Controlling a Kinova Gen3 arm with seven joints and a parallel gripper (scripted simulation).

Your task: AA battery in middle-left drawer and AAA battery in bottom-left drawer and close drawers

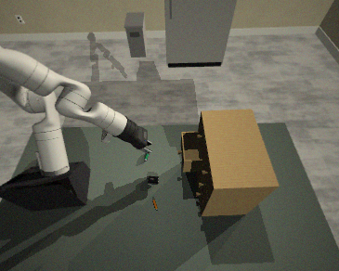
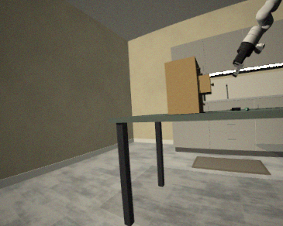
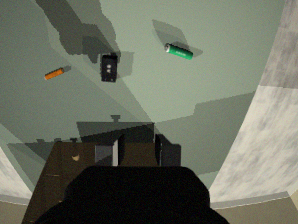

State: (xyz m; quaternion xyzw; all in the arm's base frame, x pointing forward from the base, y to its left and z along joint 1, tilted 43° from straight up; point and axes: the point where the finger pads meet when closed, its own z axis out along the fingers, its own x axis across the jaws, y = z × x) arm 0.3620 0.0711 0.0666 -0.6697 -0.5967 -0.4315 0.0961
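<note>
Right now my hand is 210 mm above the green battery, 70 mm to the right of it and 30 mm past it. Round my hand: thin orange battery (210 mm below, 170 mm to the right, 30 mm ahead); then small black block (200 mm below, 60 mm to the right, 20 mm ahead).
</note>
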